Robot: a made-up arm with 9 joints.
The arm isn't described. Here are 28 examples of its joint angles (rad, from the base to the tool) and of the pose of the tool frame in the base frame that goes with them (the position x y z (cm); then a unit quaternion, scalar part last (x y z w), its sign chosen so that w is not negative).
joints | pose
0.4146 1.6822 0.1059 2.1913 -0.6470 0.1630 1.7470 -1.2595 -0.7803 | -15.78 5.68 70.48 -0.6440 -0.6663 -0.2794 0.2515
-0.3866 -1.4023 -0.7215 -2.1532 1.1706 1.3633 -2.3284 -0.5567 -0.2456 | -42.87 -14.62 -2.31 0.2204 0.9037 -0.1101 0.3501
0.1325 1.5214 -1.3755 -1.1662 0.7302 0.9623 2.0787 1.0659 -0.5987 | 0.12 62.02 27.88 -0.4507 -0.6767 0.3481 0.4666
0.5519 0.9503 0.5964 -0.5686 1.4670 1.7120 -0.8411 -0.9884 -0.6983 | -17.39 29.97 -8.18 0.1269 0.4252 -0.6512 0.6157
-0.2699 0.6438 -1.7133 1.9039 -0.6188 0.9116 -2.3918 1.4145 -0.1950 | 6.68 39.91 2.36 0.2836 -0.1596 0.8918 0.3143
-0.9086 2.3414 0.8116 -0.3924 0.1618 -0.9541 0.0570 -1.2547 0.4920 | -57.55 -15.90 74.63 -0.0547 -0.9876 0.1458 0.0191
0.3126 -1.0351 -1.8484 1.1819 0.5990 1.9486 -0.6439 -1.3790 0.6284 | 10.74 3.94 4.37 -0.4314 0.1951 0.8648 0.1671
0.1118 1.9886 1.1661 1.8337 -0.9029 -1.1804 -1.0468 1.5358 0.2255 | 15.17 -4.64 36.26 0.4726 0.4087 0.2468 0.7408
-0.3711 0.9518 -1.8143 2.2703 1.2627 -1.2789 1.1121 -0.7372 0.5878 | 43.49 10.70 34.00 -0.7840 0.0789 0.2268 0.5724
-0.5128 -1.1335 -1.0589 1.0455 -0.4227 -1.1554 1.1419 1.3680 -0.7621 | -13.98 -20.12 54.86 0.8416 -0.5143 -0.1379 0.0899
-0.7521 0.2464 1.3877 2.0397 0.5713 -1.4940 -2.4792 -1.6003 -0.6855 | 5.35 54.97 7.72 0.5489 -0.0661 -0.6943 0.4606
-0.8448 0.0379 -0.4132 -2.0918 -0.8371 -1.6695 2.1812 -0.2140 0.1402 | -52.06 36.45 -37.15 -0.1114 -0.2357 -0.7165 0.6471
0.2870 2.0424 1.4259 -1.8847 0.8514 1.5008 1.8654 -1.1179 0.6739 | 17.93 68.20 50.43 -0.6071 0.0871 -0.7779 0.1370
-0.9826 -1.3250 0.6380 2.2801 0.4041 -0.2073 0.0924 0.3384 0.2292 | -8.24 25.92 14.90 0.1912 0.9773 0.0130 0.0900
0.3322 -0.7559 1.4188 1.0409 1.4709 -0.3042 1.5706 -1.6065 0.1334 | -38.38 -15.94 -14.26 0.3010 0.7549 0.0428 0.5811
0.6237 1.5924 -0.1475 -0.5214 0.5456 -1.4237 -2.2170 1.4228 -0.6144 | -65.15 32.74 17.70 0.0705 -0.3596 -0.8323 0.4159
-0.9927 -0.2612 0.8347 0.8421 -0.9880 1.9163 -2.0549 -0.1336 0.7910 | 28.29 22.23 -0.20 -0.1308 0.9416 -0.2521 0.1808
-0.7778 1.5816 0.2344 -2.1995 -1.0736 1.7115 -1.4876 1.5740 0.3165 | -14.54 34.49 13.37 0.8116 0.1492 -0.0056 0.5647
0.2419 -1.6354 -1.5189 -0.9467 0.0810 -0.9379 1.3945 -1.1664 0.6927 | -14.53 -4.05 109.97 -0.7502 -0.4589 0.2443 0.4085
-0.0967 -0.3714 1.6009 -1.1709 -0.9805 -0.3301 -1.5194 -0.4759 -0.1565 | -2.22 38.78 -15.80 -0.5693 -0.7986 0.1508 0.1238
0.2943 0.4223 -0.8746 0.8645 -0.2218 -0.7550 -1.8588 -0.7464 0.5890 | -40.42 -23.92 -3.84 0.3963 0.3394 -0.7044 0.4813
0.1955 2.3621 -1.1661 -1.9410 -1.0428 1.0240 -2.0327 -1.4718 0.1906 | -37.73 64.14 31.58 -0.4197 -0.1749 0.8859 0.0921
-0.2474 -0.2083 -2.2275 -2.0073 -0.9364 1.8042 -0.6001 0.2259 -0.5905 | 8.14 -23.58 -7.20 -0.5867 0.3090 0.7241 0.1898
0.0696 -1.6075 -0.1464 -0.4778 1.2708 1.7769 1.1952 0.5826 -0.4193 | 26.79 -18.77 5.89 0.4573 -0.5419 -0.1632 0.6860
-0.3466 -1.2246 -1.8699 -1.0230 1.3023 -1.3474 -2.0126 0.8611 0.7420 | -31.23 -47.78 45.68 0.1136 -0.6578 0.5786 0.4686
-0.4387 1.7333 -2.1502 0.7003 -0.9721 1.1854 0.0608 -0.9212 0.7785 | 51.35 23.50 22.48 0.4418 -0.7214 0.1523 0.5111
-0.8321 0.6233 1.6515 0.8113 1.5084 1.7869 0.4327 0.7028 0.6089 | 32.18 32.98 -12.72 0.1740 0.5796 0.7691 0.2058
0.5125 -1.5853 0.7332 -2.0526 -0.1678 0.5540 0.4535 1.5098 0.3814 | 38.33 -1.10 -13.97 -0.1991 0.0697 0.9295 0.3024
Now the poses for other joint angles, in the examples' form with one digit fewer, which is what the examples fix.
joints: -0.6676 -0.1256 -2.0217 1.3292 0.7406 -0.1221 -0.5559 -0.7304 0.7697
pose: 46.3 -4.9 -9.9 0.788 -0.336 0.078 0.510
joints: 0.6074 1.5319 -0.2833 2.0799 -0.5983 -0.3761 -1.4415 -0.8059 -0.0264
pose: -51.8 10.7 37.5 0.047 0.221 -0.898 0.378
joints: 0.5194 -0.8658 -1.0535 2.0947 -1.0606 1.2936 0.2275 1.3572 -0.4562
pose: 20.4 -25.2 50.7 0.258 -0.895 -0.095 0.352
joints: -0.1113 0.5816 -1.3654 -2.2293 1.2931 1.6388 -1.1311 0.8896 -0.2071
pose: -7.4 4.3 3.8 -0.380 0.866 -0.046 0.321
